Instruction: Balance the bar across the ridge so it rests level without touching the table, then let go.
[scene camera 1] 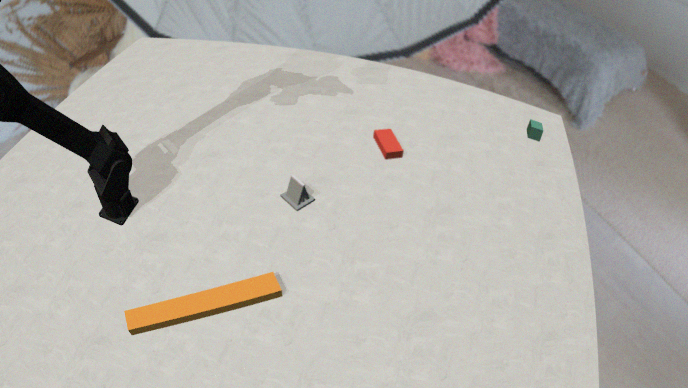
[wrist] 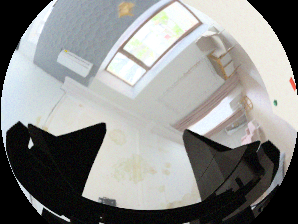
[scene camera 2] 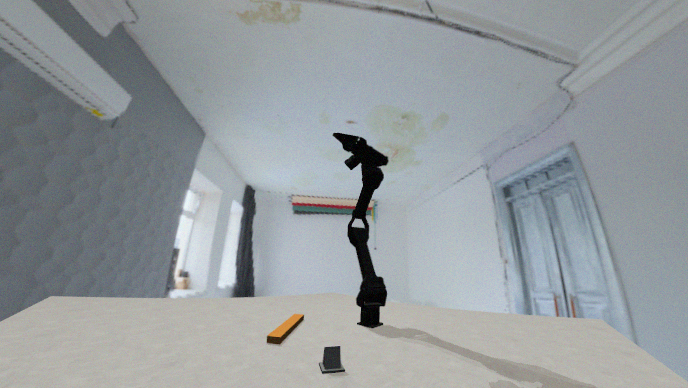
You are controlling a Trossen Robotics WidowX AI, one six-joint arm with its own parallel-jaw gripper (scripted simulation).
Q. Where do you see an orange bar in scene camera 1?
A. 236,295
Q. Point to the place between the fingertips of my gripper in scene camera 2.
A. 334,133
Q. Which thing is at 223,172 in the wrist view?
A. My gripper.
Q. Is my gripper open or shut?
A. Open.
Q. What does my gripper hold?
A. Nothing.
